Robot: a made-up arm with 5 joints. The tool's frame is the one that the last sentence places.
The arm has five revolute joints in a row. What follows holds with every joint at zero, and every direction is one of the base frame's. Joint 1 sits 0.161 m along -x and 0.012 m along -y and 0.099 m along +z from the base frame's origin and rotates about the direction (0.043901, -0.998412, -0.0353). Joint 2 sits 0.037 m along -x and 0.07 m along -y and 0.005 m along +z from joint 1 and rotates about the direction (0.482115, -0.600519, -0.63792). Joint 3 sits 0.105 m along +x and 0.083 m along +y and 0.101 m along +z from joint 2 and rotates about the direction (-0.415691, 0.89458, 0.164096). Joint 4 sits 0.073 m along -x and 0.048 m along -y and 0.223 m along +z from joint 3 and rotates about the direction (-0.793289, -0.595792, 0.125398). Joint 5 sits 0.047 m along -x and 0.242 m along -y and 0.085 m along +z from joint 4 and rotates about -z. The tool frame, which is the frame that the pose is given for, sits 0.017 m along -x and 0.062 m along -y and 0.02 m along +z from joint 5; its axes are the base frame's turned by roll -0.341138, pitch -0.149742 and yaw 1.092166 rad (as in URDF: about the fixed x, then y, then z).
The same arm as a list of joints. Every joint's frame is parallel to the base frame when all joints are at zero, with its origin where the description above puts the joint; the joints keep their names.
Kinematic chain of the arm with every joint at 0, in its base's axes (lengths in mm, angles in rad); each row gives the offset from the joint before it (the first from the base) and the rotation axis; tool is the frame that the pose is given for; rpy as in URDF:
joint 1: xyz -161 -12 99 axis 0.043901 -0.998412 -0.0353
joint 2: xyz -37 -70 5 axis 0.482115 -0.600519 -0.63792
joint 3: xyz 105 83 101 axis -0.415691 0.89458 0.164096
joint 4: xyz -73 -48 223 axis -0.793289 -0.595792 0.125398
joint 5: xyz -47 -242 85 axis -z
tool: xyz -17 -62 20 rpy -0.3411 -0.1497 1.0922

